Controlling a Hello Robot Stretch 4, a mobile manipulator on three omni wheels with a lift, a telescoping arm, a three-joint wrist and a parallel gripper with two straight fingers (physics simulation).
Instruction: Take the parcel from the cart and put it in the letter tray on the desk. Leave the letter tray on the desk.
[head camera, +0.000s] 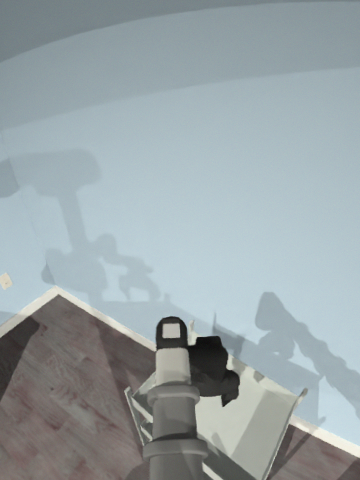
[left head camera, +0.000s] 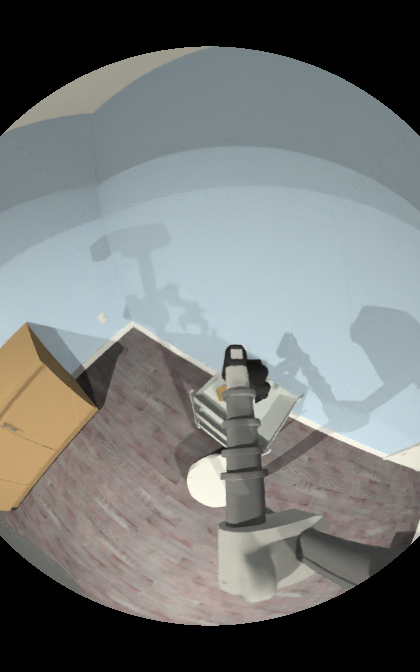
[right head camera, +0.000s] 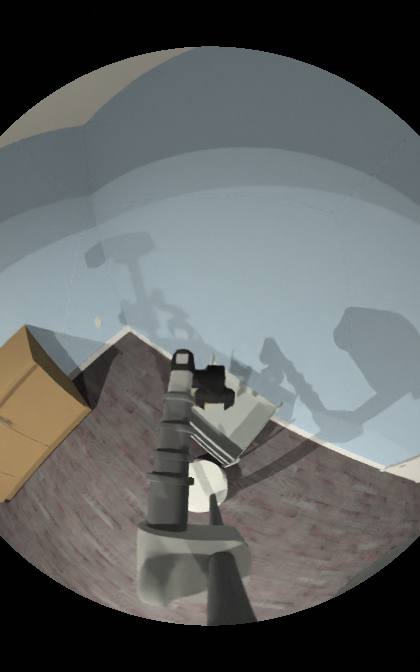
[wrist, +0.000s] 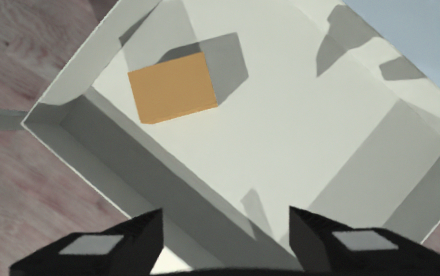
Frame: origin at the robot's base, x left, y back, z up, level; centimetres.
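Where they show: gripper, fingertip midpoint: (head camera: 206, 403) (wrist: 226, 226).
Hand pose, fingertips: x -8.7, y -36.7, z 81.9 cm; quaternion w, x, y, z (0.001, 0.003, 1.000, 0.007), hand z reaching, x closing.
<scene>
Things, the pixels of their top centre, and the offset from my fingertips. "*": a spot on its surface instead.
- orange-brown box, top centre: (wrist: 171, 87) dx +5.7, dy -11.2, dz -13.5 cm
- pale grey-white cart, surface spot: (wrist: 300, 125) * dx -10.3, dy -6.6, dz -18.5 cm
The parcel, an orange-brown box (wrist: 172, 89) (left head camera: 221, 393), lies flat on the top tray of the pale grey-white cart (wrist: 300, 125) (head camera: 225, 425) (left head camera: 274, 411) (right head camera: 225, 422), near one corner. In the left head camera view the arm partly covers it. My gripper (wrist: 226, 226) (right head camera: 214, 406) is open and empty and points down over the cart's top tray. In the wrist view the parcel is above and left of the gap between the fingers, apart from both. In the head camera view the arm and gripper hide the parcel. The desk and the letter tray do not show.
The cart has raised rims and lower shelves, and stands close to the blue wall (head camera: 225, 175). A round white seat or table top (left head camera: 206, 480) (right head camera: 209, 487) is beside the cart, near the arm. An orange-brown cabinet (left head camera: 45, 415) (right head camera: 42, 405) stands at the left.
</scene>
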